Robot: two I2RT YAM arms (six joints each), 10 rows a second.
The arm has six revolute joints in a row. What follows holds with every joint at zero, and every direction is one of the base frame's.
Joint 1 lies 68 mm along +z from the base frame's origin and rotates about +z.
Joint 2 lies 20 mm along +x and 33.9 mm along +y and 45.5 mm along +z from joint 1 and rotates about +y.
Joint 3 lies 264 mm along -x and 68.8 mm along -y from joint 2 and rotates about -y.
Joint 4 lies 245 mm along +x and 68.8 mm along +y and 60 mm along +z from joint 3 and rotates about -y.
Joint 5 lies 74 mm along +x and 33.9 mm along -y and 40.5 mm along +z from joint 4 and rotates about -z.
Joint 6 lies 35.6 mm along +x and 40.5 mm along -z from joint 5 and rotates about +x.
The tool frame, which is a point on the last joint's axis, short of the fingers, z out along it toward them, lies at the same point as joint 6; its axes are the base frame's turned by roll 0, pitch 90 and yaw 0 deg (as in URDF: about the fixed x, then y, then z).
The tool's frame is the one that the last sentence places.
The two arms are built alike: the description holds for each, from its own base.
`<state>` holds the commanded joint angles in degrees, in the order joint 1, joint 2, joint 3, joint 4, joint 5, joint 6, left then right.
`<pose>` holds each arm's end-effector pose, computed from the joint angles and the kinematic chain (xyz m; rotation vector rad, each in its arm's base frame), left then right.
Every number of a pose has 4 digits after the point. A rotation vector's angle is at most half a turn.
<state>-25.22 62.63 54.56 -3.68 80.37 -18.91 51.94 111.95 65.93 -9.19 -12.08 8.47</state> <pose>0.1912 -0.1289 0.3567 1.1904 1.5432 -1.7483 0.2371 0.3149 0.1344 -1.0604 2.4232 0.6584</pose>
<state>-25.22 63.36 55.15 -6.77 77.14 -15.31 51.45 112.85 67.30 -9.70 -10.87 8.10</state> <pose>0.1949 -0.1302 0.3527 1.1605 1.5725 -1.6901 0.2434 0.3162 0.1344 -1.0470 2.4218 0.6276</pose>
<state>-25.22 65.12 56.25 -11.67 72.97 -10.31 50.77 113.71 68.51 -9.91 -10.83 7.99</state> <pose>0.2020 -0.1328 0.3449 1.1264 1.6330 -1.6167 0.2501 0.3169 0.1343 -1.0331 2.4225 0.6233</pose>
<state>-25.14 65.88 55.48 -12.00 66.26 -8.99 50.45 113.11 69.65 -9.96 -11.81 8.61</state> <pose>0.2085 -0.1338 0.3356 1.0522 1.7053 -1.5063 0.2539 0.3189 0.1439 -1.0142 2.4036 0.6594</pose>
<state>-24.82 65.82 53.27 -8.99 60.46 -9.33 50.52 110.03 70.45 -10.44 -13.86 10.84</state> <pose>0.2132 -0.1327 0.3261 0.9799 1.7410 -1.4055 0.2523 0.3197 0.1685 -0.9758 2.3707 0.7431</pose>
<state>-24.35 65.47 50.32 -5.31 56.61 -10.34 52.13 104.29 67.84 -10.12 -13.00 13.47</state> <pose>0.2157 -0.1303 0.3148 0.9179 1.7628 -1.3423 0.2347 0.3148 0.1931 -0.9385 2.3313 0.7821</pose>
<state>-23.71 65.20 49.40 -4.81 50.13 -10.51 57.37 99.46 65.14 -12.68 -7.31 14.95</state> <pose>0.2197 -0.1263 0.3101 0.8263 1.8096 -1.2315 0.1979 0.3175 0.2054 -0.9688 2.3215 0.7142</pose>
